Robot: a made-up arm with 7 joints. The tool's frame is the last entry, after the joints. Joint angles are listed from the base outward.
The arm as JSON. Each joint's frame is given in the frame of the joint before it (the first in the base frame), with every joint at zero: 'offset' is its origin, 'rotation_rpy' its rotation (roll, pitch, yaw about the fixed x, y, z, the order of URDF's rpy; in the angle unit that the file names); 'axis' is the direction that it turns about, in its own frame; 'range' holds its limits. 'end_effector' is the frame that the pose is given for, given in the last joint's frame.
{
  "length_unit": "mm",
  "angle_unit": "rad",
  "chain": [
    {
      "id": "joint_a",
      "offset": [
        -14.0,
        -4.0,
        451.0
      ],
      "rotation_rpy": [
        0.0,
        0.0,
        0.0
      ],
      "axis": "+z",
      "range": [
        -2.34,
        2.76
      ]
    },
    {
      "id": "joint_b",
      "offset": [
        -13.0,
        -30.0,
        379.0
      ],
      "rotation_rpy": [
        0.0,
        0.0,
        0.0
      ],
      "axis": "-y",
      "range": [
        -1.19,
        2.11
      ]
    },
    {
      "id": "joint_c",
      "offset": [
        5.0,
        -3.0,
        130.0
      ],
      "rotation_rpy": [
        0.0,
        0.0,
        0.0
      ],
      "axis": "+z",
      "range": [
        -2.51,
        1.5
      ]
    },
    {
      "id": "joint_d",
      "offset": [
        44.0,
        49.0,
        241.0
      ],
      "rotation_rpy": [
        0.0,
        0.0,
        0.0
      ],
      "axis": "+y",
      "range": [
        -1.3,
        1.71
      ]
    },
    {
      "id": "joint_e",
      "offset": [
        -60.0,
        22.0,
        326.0
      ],
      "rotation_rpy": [
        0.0,
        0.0,
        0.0
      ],
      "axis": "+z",
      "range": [
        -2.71,
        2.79
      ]
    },
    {
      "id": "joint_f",
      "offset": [
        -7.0,
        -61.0,
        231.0
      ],
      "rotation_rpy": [
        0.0,
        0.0,
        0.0
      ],
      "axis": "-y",
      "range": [
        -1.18,
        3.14
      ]
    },
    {
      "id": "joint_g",
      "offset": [
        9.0,
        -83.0,
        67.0
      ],
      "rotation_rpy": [
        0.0,
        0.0,
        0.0
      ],
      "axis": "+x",
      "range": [
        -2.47,
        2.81
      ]
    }
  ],
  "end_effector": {
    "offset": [
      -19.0,
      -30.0,
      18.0
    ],
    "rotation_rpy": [
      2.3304,
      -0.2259,
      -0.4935
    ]
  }
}
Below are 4 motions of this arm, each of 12 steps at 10 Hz.
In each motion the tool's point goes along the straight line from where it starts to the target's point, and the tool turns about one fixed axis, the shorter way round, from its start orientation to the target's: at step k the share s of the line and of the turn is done. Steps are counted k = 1, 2, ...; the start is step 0. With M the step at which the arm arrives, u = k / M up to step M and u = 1 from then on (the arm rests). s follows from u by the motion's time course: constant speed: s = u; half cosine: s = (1 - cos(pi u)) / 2; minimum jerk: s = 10 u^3 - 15 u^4 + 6 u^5.
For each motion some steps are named. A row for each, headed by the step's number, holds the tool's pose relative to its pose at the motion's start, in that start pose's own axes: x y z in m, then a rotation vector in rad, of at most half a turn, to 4 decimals.
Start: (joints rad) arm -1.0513 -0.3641 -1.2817 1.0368 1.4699 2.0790 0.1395
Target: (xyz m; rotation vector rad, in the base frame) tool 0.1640 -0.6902 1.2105 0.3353 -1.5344 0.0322
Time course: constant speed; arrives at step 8
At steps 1, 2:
1: -0.0596 -0.0196 0.0210 -0.0834 0.1676 -0.0901
2: -0.1192 -0.0393 0.0421 -0.1669 0.3352 -0.1801

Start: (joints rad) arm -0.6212 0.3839 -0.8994 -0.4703 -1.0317 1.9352 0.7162
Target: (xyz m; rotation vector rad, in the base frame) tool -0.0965 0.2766 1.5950 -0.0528 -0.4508 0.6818
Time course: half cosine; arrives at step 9
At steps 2, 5, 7, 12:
2: -0.0273 -0.0291 -0.0042 0.0894 0.0835 -0.0955
5: -0.1371 -0.1458 -0.0210 0.4486 0.4189 -0.4790
7: -0.2064 -0.2193 -0.0317 0.6750 0.6303 -0.7208
12: -0.2337 -0.2484 -0.0358 0.7645 0.7138 -0.8163

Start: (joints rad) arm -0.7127 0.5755 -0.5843 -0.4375 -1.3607 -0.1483 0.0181
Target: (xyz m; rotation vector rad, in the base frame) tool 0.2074 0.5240 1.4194 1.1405 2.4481 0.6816
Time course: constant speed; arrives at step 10
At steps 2, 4, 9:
2: -0.1167 -0.0438 0.0438 -0.0445 0.0005 0.2022
4: -0.2335 -0.0877 0.0876 -0.0890 0.0009 0.4045
9: -0.5253 -0.1973 0.1971 -0.2002 0.0021 0.9101

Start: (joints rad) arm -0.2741 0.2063 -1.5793 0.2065 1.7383 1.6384 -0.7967
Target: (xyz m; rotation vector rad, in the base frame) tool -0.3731 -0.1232 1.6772 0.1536 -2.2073 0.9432
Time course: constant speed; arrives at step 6
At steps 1, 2, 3, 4, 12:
1: 0.0058 0.0165 -0.0156 -0.0844 0.0564 0.0309
2: 0.0117 0.0329 -0.0312 -0.1688 0.1129 0.0618
3: 0.0175 0.0494 -0.0469 -0.2532 0.1693 0.0927
4: 0.0234 0.0659 -0.0625 -0.3376 0.2257 0.1236
12: 0.0350 0.0988 -0.0937 -0.5064 0.3386 0.1854

